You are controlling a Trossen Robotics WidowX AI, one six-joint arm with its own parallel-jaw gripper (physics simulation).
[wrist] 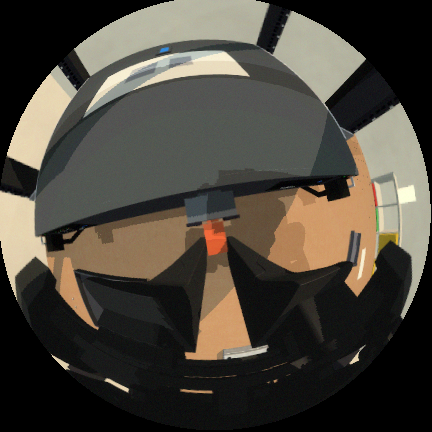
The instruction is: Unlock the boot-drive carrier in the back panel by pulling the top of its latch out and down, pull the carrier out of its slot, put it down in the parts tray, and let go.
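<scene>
The boot-drive carrier [211, 204] is a grey block standing partly out from the back edge of the dark grey chassis [205, 130]; its inner end is hidden in the slot. Its orange latch [215, 231] is pulled out from the carrier's outer end, over the tan table. My gripper [216, 241] is shut on the orange latch, with one black fingertip on each side of it. I cannot tell the parts tray for certain in the wrist view.
Black handles [337, 190] [55, 242] stick out near both ends of the chassis's back edge. A dark grey bar [354, 248] lies at the right. A silvery ridged object [245, 352] shows low between the fingers. Dark rack posts [274, 27] stand beyond the chassis.
</scene>
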